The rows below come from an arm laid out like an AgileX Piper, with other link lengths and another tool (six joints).
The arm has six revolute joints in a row. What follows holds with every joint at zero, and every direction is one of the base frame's. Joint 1 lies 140.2 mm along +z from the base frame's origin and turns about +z. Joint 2 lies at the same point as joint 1 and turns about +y. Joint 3 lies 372.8 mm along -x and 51 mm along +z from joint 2 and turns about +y. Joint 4 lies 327.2 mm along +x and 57.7 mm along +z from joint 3 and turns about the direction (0.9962, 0, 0.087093). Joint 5 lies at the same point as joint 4 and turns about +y. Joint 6 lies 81.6 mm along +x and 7.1 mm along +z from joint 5 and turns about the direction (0.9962, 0, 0.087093). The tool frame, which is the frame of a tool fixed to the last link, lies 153.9 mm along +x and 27 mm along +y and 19.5 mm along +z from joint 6; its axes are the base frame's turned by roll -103.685, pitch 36.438 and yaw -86.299 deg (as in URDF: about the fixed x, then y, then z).
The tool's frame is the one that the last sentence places.
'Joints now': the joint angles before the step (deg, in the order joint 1, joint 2, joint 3, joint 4, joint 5, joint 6). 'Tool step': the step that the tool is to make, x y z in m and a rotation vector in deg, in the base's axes. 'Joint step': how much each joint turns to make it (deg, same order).
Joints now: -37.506 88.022 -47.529 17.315 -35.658 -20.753
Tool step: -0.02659 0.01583 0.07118 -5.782 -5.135 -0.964
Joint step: -0.001 -7.253 -0.001 1.200 -0.813 -2.389
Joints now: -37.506 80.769 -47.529 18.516 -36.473 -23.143
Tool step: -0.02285 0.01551 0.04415 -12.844 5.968 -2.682
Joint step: 0.001 -5.448 0.000 0.328 -0.473 -14.526
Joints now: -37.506 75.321 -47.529 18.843 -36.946 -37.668
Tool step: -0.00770 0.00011 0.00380 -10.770 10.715 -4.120
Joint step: 0.001 -1.291 -0.001 0.918 -0.095 -16.675
